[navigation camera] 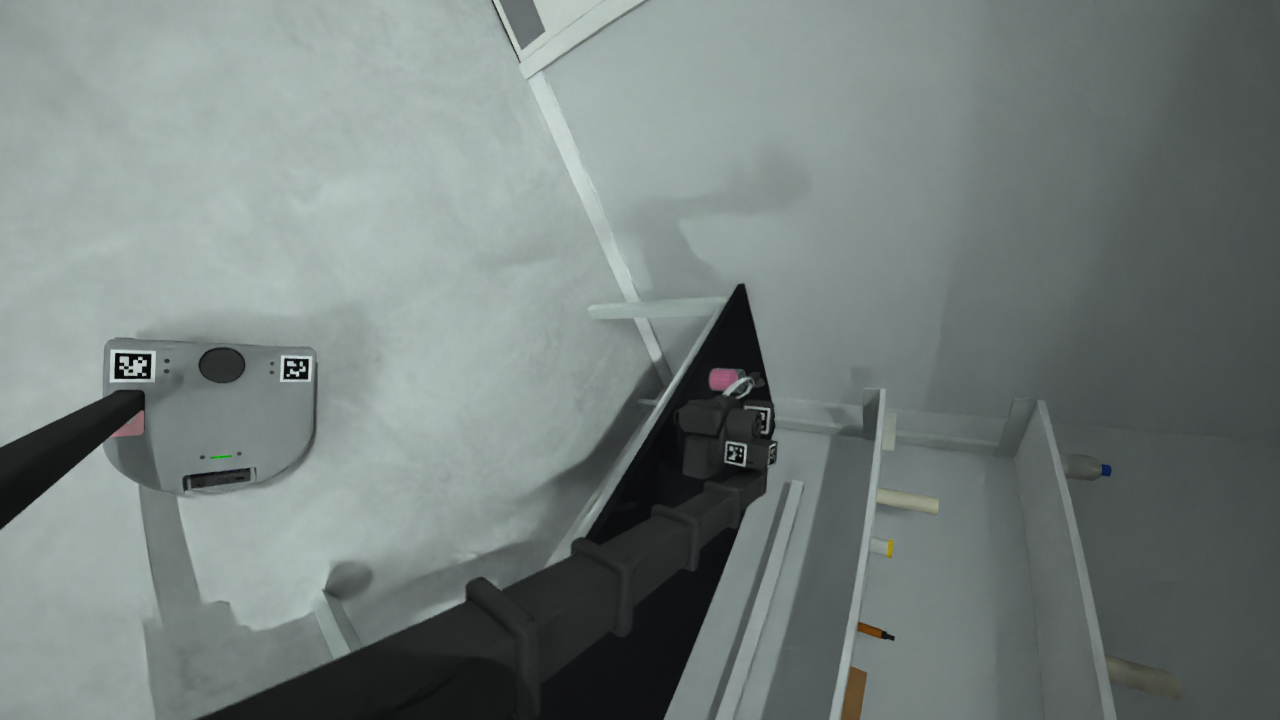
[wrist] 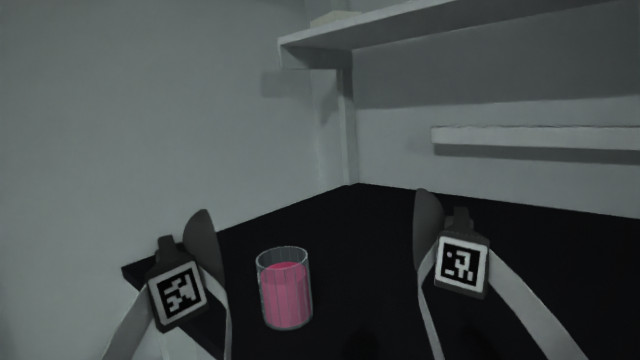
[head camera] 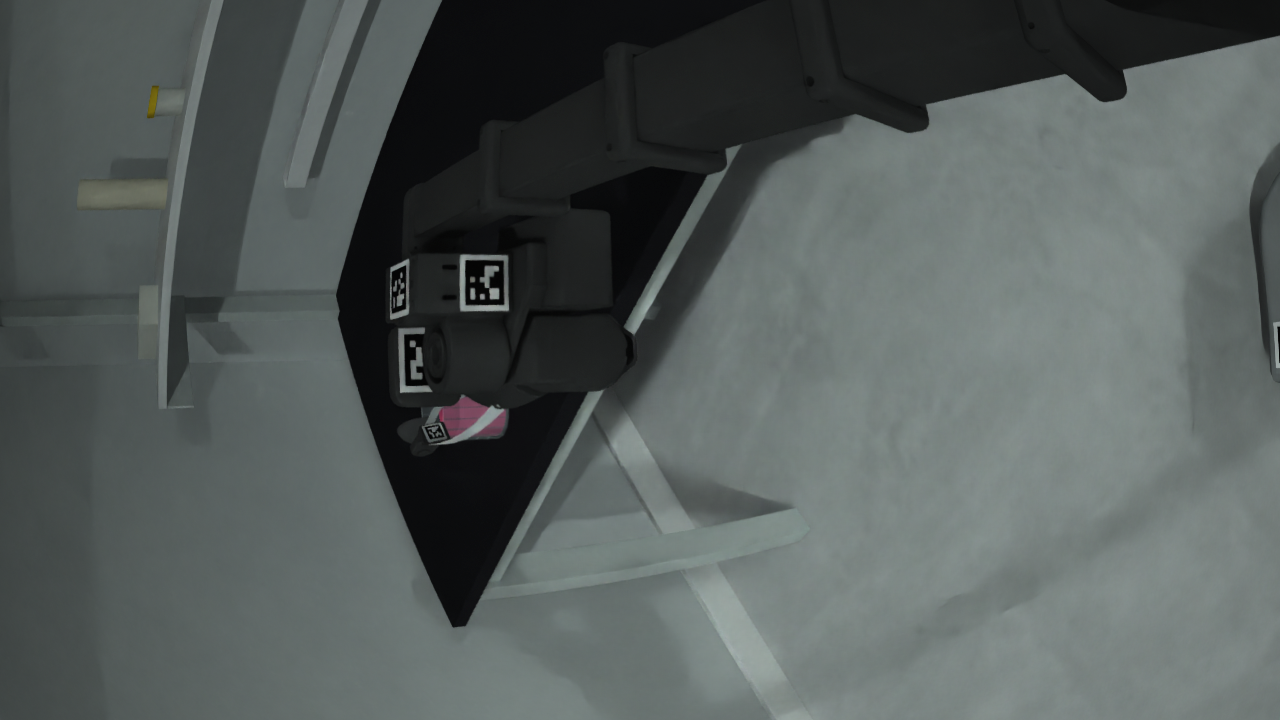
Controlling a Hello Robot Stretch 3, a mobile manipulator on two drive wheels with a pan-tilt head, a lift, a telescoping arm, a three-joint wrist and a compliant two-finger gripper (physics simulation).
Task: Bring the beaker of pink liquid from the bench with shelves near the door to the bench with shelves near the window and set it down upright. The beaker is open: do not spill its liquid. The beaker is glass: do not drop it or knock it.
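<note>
The glass beaker of pink liquid (head camera: 474, 418) (navigation camera: 723, 378) (wrist: 286, 295) stands upright on the black bench top (head camera: 456, 555) (navigation camera: 735, 331) (wrist: 350, 215), near its end. My gripper (wrist: 314, 226) is open, with its fingers wide apart. In the wrist view the beaker shows between the fingers, closer to the left one, with a gap on either side. In the head view one finger overlaps part of the beaker, and the wrist hides the other finger. The liquid is level, below the rim. Which bench this is cannot be told from these frames.
A wall shelf (head camera: 167, 268) (navigation camera: 863, 537) (wrist: 400, 25) runs above the bench, with a cream cylinder (head camera: 122, 194) (navigation camera: 908, 501) and a yellow-capped container (head camera: 165, 101) (navigation camera: 883, 547) on it. A rail (wrist: 535, 137) crosses the back wall. My base (navigation camera: 219, 420) stands on the floor.
</note>
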